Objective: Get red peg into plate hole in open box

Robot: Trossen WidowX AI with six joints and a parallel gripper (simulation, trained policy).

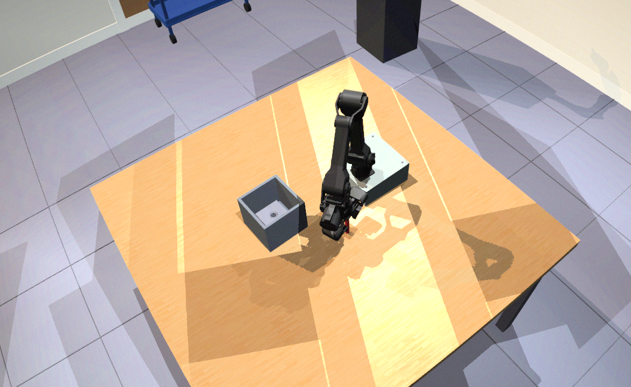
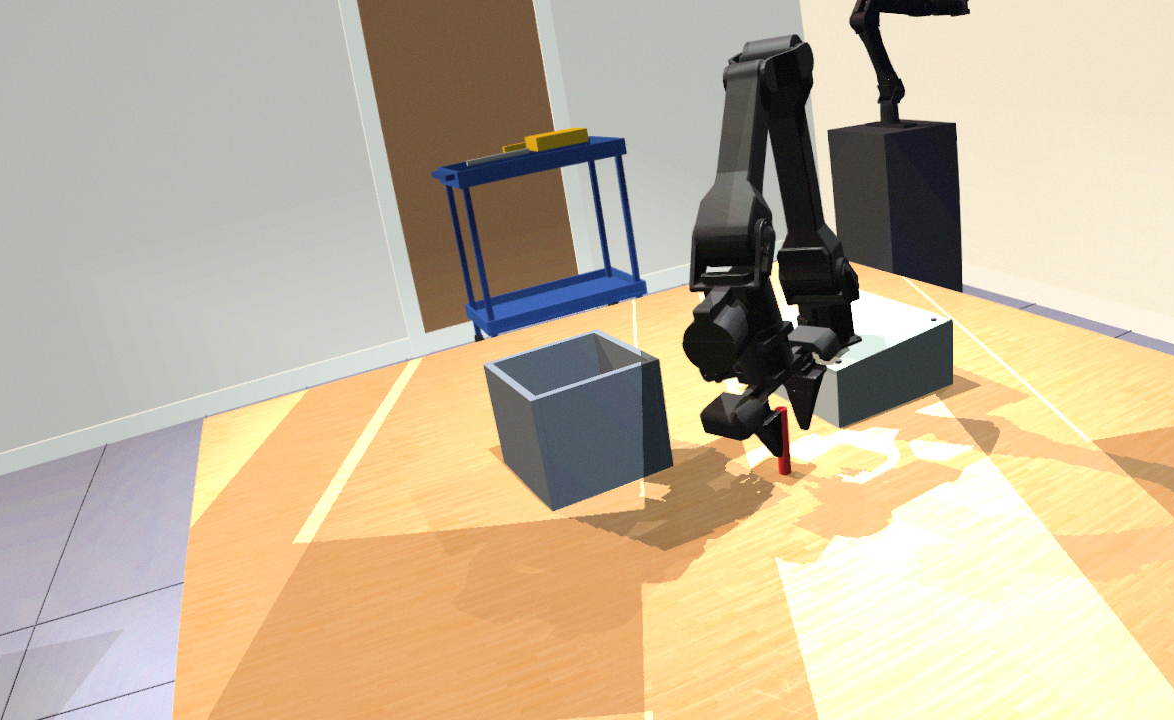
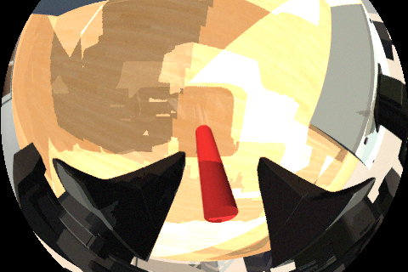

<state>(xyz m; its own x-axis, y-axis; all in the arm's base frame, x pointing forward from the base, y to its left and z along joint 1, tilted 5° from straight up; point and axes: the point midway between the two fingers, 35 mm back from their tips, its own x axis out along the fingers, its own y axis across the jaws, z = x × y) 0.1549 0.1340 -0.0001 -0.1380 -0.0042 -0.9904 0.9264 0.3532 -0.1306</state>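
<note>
The red peg is 10 mm ahead of my gripper tip. Round my gripper tip: plate (200 mm ahead, 170 mm to the right, 10 mm above).
</note>
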